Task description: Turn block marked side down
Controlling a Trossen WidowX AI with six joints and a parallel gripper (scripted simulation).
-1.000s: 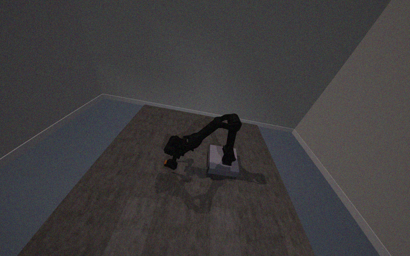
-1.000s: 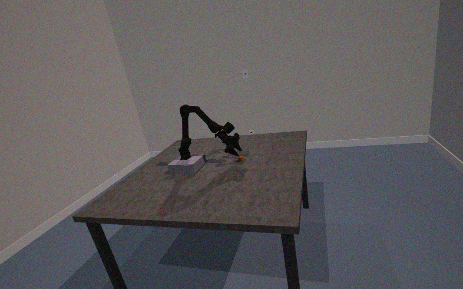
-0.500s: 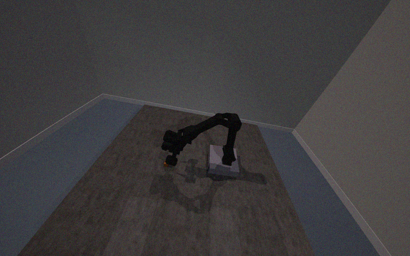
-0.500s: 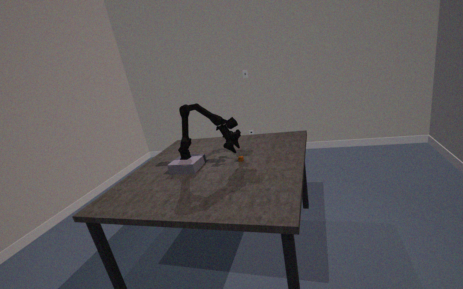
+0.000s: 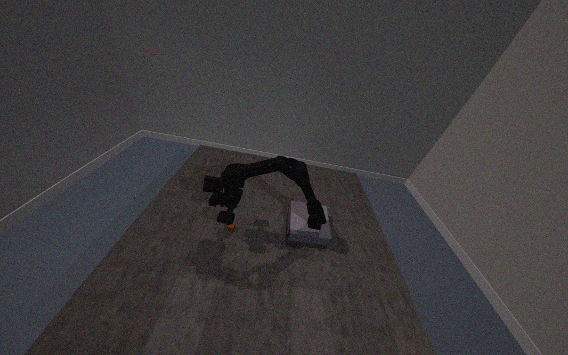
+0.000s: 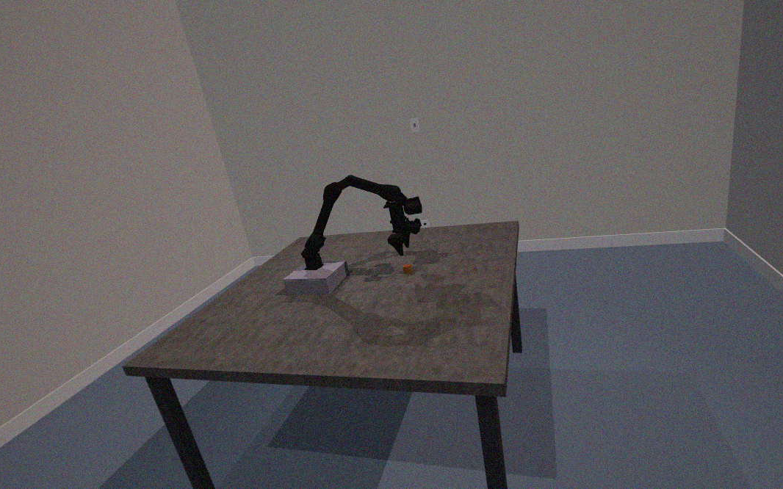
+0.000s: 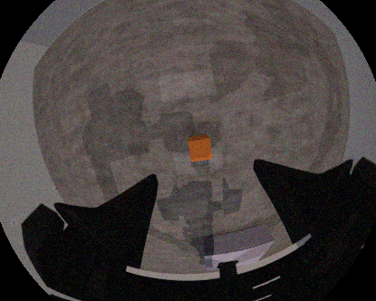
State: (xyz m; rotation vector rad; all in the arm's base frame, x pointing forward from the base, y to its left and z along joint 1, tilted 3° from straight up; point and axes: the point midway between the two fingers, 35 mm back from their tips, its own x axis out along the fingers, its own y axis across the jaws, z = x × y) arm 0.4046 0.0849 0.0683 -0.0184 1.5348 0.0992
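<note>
My gripper tip is 10 mm past the orange block and 80 mm above it.
</note>
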